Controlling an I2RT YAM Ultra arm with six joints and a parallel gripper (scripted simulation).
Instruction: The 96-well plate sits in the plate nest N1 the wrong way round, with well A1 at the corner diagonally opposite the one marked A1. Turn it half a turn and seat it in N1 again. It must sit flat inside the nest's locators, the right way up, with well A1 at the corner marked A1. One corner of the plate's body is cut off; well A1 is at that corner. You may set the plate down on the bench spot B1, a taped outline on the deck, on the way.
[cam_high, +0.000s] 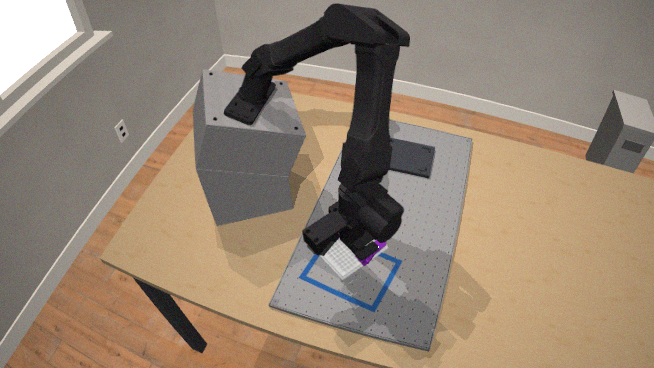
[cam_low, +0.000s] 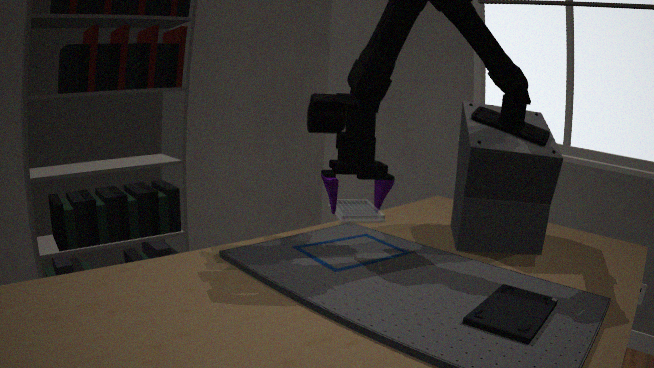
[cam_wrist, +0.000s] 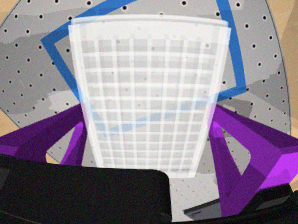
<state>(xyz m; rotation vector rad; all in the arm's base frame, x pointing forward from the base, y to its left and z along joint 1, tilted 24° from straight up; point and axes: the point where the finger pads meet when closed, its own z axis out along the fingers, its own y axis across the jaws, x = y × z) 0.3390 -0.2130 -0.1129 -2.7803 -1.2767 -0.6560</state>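
My gripper is now 70 mm short of the dark plate nest N1, 390 mm to the right of it and 80 mm above it. From my hand the other things lie so: light mark (450 mm to the left, 80 mm below); white 96-well plate (right at my hand).
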